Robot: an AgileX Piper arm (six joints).
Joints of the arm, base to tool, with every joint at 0 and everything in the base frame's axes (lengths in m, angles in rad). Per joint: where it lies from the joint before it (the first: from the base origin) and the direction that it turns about. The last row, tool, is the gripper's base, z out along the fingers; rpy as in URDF.
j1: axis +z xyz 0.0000 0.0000 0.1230
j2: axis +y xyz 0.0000 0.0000 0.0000
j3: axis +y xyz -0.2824 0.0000 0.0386
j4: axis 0.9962 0 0.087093 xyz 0.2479 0.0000 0.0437
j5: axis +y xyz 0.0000 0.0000 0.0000
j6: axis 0.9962 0 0.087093 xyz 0.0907 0.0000 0.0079
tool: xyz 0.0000 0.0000 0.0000 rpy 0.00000 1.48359 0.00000
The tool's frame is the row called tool.
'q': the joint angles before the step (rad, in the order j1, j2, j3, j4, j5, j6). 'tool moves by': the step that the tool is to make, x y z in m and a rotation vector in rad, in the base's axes. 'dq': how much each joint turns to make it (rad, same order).
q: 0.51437 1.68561 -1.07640 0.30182 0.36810 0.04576
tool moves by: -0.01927 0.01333 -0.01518 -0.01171 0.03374 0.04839
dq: 0.06126 -0.00001 0.05896 0.01474 -0.02503 -0.00174
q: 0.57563 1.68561 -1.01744 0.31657 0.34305 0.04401
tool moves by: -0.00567 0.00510 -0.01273 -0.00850 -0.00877 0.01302
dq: 0.02579 0.01688 0.03593 -0.00005 -0.05803 -0.00259
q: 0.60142 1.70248 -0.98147 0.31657 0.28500 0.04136
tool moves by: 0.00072 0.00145 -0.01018 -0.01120 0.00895 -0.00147
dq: 0.00399 0.02571 0.00888 -0.00006 -0.02196 0.00008
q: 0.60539 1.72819 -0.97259 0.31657 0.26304 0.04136
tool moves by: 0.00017 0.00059 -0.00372 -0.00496 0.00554 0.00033
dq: 0.00149 0.00979 0.00208 -0.00002 -0.00474 0.00002
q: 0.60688 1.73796 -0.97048 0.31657 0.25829 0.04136
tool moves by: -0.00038 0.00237 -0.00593 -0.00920 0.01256 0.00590
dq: 0.00633 0.01726 -0.00001 0.00001 -0.00177 0.00000
